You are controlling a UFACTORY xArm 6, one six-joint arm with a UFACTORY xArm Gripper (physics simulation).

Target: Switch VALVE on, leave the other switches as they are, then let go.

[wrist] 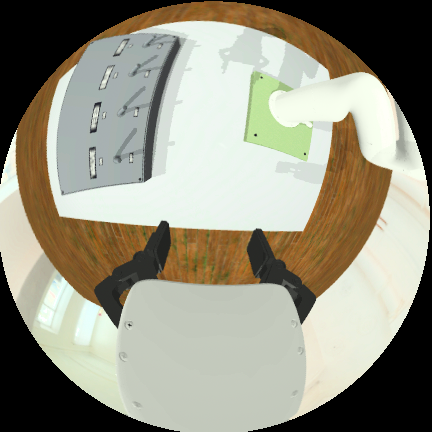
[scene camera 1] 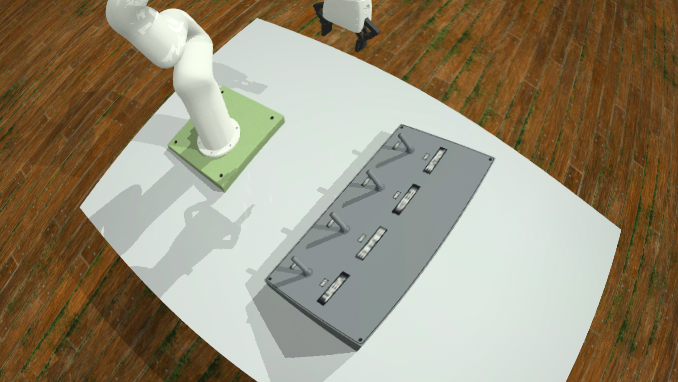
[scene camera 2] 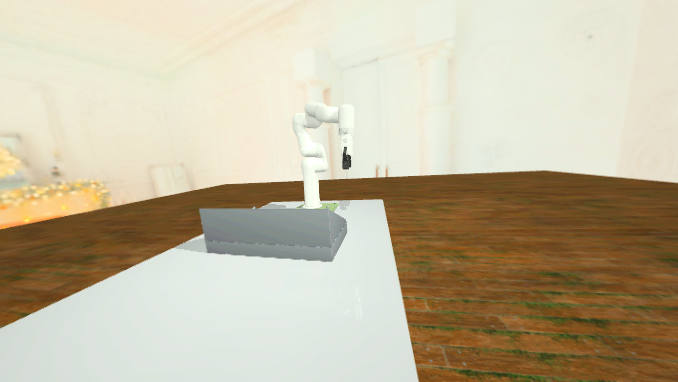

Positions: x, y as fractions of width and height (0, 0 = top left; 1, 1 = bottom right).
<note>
In view: my gripper (wrist: 0.49, 0.55) and a grey switch panel (scene camera 1: 0.53, 0.72).
The grey switch panel also shows in the wrist view (wrist: 0.21, 0.31).
</note>
